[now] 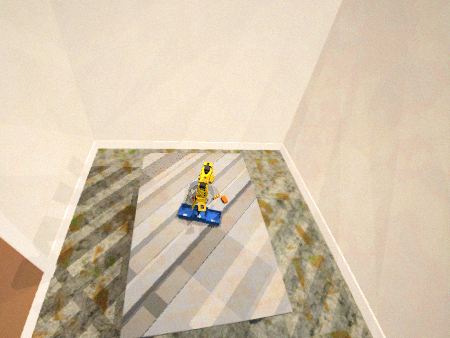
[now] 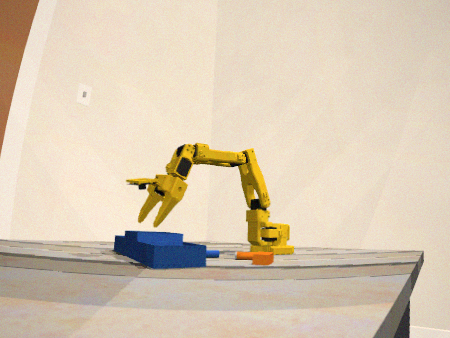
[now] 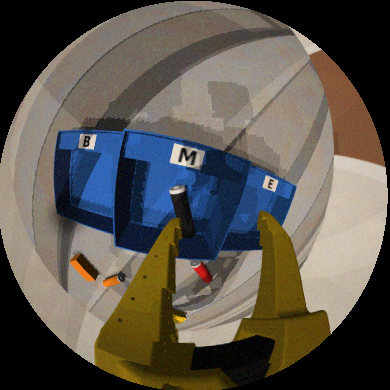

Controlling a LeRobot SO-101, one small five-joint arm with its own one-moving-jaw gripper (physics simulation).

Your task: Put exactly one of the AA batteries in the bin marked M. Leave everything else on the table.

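Frame: origin at the arm's base, x down, y back, z left, level; centimetres.
Seen in the pictures: end effector, tool point: (image 2: 154, 224) (image 3: 180, 225).
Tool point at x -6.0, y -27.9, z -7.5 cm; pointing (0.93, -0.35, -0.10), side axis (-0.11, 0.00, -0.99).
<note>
Pixels of each thing's top centre, then the offset from my tool point to it. "pt": a spot on its surface instead.
- black battery, middle of its top: (image 3: 183, 215) dy +1.3, dx +3.9, dz -0.4 cm
- bin marked M, middle of its top: (image 3: 175, 208) (image 2: 153, 232) (image 1: 200, 211) dy -0.5, dx +1.3, dz +0.2 cm
- red battery, middle of its top: (image 3: 202, 274) dy +11.1, dx +4.6, dz -2.1 cm
- orange battery, middle of its top: (image 3: 111, 283) (image 2: 247, 252) (image 1: 216, 196) dy +12.8, dx +4.6, dz +12.2 cm
- blue battery-like cylinder, middle of its top: (image 2: 206, 250) dy +9.2, dx +4.6, dz +4.8 cm
- orange block, middle of its top: (image 2: 263, 253) (image 3: 81, 271) (image 1: 224, 198) dy +10.5, dx +4.2, dz +17.1 cm
- Bin B, surface spot: (image 3: 90, 158) pt dy -4.8, dx +5.3, dz +8.4 cm
- bin E, surface spot: (image 3: 283, 190) pt dy -0.1, dx +3.2, dz -11.1 cm
A black battery (image 3: 182, 211) with a silver end shows inside the bin marked M (image 3: 137, 145), past the left jaw tip; its exact resting contact is unclear. My gripper (image 2: 149, 222) (image 3: 220, 218) is open and empty, a little above the blue tray (image 1: 184, 213) (image 2: 176, 255). The two jaws stand apart with a wide gap. A red battery (image 3: 203, 272) lies on the table by the near wall of bin M. An orange battery (image 1: 217, 196) (image 2: 243, 255) (image 3: 113, 280) lies outside the tray. A blue battery-like cylinder (image 2: 213, 254) shows beside the tray.
An orange block (image 1: 224, 199) (image 2: 263, 258) (image 3: 83, 267) lies beside the orange battery. Bin B (image 3: 90, 158) and bin E (image 3: 283, 190) adjoin bin M on either side. The arm's yellow base (image 2: 270, 248) stands on the table behind these things.
</note>
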